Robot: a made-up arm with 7 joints.
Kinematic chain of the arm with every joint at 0, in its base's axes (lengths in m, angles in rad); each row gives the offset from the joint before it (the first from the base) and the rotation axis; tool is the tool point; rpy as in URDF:
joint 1: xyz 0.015 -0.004 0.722 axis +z
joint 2: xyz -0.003 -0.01 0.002 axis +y
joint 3: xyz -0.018 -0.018 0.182 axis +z
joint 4: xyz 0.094 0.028 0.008 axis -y
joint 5: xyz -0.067 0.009 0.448 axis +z
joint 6: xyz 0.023 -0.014 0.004 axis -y
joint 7: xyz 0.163 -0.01 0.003 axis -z
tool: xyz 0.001 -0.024 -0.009 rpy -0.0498 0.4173 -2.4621
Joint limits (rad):
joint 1: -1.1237..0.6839
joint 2: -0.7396..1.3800
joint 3: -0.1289..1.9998
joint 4: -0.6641..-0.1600
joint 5: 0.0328..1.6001
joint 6: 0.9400..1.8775
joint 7: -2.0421..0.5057
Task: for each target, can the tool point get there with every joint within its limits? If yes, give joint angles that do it. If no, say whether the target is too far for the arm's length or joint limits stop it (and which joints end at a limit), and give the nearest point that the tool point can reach.
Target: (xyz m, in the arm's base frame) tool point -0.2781 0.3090 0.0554
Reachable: no: joint limits stop it (at a limit: joint 1, joint 2, joint 4, joint 6) | nearest point 0.3710 0.6202 0.4432 | short by 0.818 m
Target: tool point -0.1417 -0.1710 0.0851
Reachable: no: joint limits stop it (at a limit: joint 1, joint 2, joint 3, joint 4, joint 6) | nearest point 0.2372 -0.6560 0.3692 | short by 0.678 m
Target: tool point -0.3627 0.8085 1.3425
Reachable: no: too far | nearest point -0.2812 0.6332 1.2086 | short by 0.235 m
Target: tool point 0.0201 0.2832 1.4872
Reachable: yes | joints -0.9346 -0.4429 0.9086 -0.2250 0.2871 1.3084 -0.2763
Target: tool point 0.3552 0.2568 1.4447
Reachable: yes | joints 0.0782 0.4889 1.3735 -0.2979 1.2248 1.5776 -1.1096
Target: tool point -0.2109 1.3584 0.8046
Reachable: no: too far | nearest point -0.1132 0.7695 0.9725 | short by 0.620 m
